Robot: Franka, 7 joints.
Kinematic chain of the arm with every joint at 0, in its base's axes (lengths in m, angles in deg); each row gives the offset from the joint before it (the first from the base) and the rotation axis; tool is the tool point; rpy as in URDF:
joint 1: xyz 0 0 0.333 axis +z
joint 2: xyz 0 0 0 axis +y
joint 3: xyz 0 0 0.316 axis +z
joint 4: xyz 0.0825 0 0 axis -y
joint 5: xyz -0.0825 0 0.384 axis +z
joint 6: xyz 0 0 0 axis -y
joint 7: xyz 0.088 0 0 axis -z
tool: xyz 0 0 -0.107 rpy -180 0 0
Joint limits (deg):
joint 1: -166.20..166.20
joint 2: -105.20..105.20
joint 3: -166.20..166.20
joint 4: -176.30..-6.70
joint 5: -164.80..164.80
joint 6: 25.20..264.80
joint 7: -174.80..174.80
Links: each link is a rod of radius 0.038 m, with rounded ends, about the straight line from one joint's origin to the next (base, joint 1, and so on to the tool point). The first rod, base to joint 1, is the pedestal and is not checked.
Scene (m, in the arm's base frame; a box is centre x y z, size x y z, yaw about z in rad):
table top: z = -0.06
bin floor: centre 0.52 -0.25 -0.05 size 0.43 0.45 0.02 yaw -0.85
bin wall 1: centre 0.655 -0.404 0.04 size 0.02 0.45 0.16 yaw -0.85
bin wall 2: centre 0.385 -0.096 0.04 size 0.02 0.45 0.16 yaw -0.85
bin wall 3: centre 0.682 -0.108 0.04 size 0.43 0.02 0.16 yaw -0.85
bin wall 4: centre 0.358 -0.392 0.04 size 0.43 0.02 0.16 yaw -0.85
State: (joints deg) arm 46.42 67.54 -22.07 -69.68 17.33 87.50 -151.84
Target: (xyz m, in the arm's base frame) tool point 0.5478 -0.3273 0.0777
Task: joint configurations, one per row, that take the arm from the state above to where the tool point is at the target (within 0.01 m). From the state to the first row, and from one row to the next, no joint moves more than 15 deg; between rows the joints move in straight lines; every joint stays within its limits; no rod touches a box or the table.
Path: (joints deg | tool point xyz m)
1: 32.12 58.28 -24.97 -73.96 14.36 75.04 -151.32 | 0.6040 0.1546 0.1328
2: 17.83 49.03 -27.88 -78.24 11.39 62.58 -150.80 | 0.5981 -0.0269 0.2219
3: 3.53 39.77 -30.78 -82.52 8.42 50.12 -150.29 | 0.5300 -0.1904 0.3081
4: -10.76 30.51 -33.68 -86.80 5.46 37.66 -149.77 | 0.4127 -0.3147 0.3889
5: -25.06 21.26 -36.59 -91.08 2.49 25.20 -149.25 | 0.2652 -0.3865 0.4627
6: -18.59 31.71 -38.82 -88.23 4.51 38.85 -149.77 | 0.3331 -0.3942 0.3827
7: -12.13 42.16 -41.06 -85.38 6.53 52.50 -150.29 | 0.3956 -0.3916 0.3028
8: -5.67 52.61 -43.30 -82.52 8.56 66.15 -150.80 | 0.4525 -0.3795 0.2247
9: 0.80 63.06 -45.54 -79.67 10.58 79.80 -151.32 | 0.5035 -0.3581 0.1495
10: 7.26 73.51 -47.78 -76.82 12.60 93.45 -151.84 | 0.5478 -0.3273 0.0777

